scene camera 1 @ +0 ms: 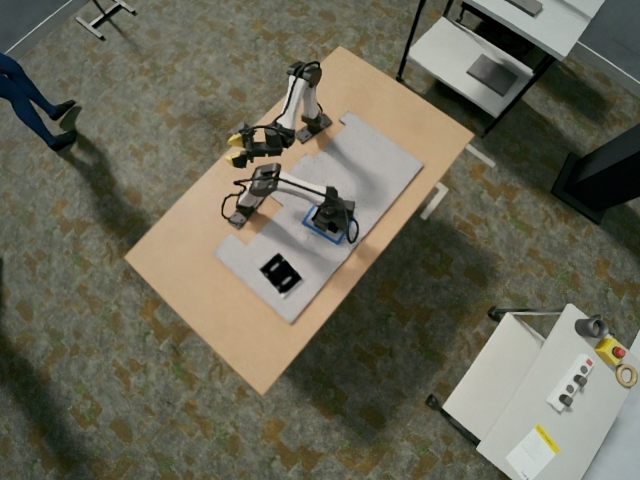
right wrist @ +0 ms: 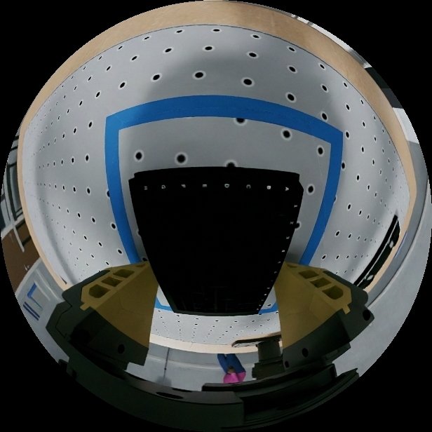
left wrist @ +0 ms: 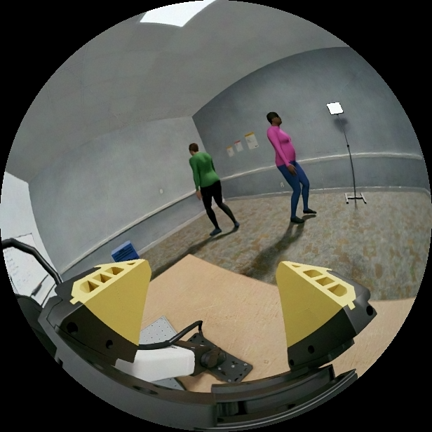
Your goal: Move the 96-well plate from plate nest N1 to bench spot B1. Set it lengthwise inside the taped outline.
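The black 96-well plate is between the fingers of my right gripper, which is shut on it. The plate is level, low over the grey perforated board, within the blue taped outline, its long sides running along the outline's sides. Whether it touches the board cannot be told. In scene camera 1 the arm hides most of the plate. The black plate nest stands empty at the lower left of the board. My left gripper is open and empty, raised over the table's upper left edge.
The grey board lies on the wooden table. The right arm's base and left arm's base stand along the table's upper left side. A white cart and a shelf unit stand apart. Two people stand beyond the table in the left wrist view.
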